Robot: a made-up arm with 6 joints.
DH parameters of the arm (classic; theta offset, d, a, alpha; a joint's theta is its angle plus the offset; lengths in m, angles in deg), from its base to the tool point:
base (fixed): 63.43 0 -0.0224 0
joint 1: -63.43 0.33 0.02 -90
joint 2: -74.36 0 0.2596 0
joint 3: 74.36 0.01 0.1 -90
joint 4: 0 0.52 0 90
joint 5: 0 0.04 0.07 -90
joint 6: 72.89 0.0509 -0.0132 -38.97
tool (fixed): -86.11 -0.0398 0 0
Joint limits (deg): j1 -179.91..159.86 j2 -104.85..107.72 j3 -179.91..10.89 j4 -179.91..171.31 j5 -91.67..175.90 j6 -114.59..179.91
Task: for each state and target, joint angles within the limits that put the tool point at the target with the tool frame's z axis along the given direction. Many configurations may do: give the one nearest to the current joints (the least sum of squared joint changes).
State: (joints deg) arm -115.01 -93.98 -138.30 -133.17 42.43 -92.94
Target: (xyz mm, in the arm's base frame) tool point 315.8 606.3 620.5 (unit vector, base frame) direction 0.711 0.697 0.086
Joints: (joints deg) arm -114.68 -104.85 -129.96 -107.60 7.51 -101.57
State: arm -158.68 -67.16 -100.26 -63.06 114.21 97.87
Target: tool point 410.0 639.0 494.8 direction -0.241 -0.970 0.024
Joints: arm -122.60 -104.85 -147.95 -27.24 141.28 59.36
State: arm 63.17 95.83 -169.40 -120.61 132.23 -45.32
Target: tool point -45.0 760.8 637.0 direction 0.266 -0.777 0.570
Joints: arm 97.54 67.94 -179.91 -123.93 117.78 -54.96
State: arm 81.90 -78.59 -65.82 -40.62 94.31 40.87
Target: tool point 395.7 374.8 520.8 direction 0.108 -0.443 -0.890
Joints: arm 38.36 -32.32 -43.25 -50.42 57.41 61.11
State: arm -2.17 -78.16 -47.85 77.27 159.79 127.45
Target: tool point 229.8 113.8 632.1 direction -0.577 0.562 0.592
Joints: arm 15.62 -97.37 -7.66 103.09 131.93 144.25
